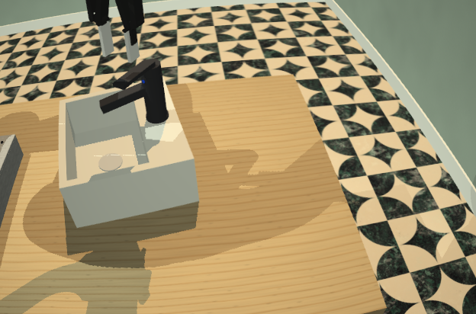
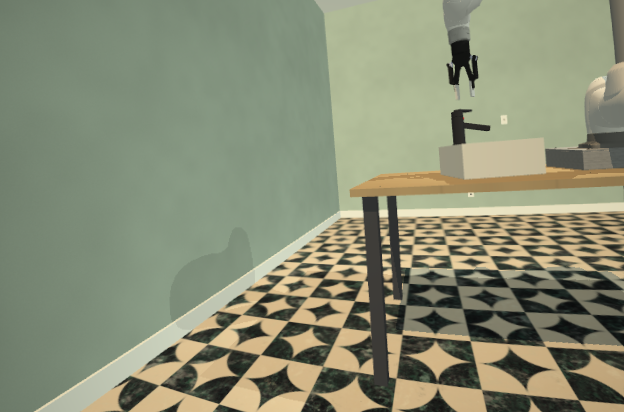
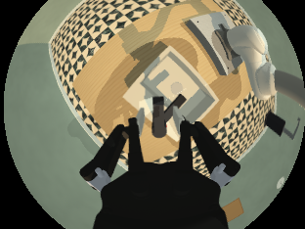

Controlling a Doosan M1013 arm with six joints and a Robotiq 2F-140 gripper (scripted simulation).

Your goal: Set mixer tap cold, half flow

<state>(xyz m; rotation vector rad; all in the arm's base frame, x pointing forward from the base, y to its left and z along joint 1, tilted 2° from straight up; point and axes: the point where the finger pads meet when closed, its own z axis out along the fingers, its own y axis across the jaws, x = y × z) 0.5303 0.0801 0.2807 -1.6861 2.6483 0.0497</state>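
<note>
My hand is 90 mm above the lever, 30 mm to the right of it and 10 mm short of it. From my hand the other things lie so: white basin 320 mm below, 70 mm behind, 40 mm to the left; then mixer tap 130 mm below, 50 mm to the left, 20 mm ahead.
</note>
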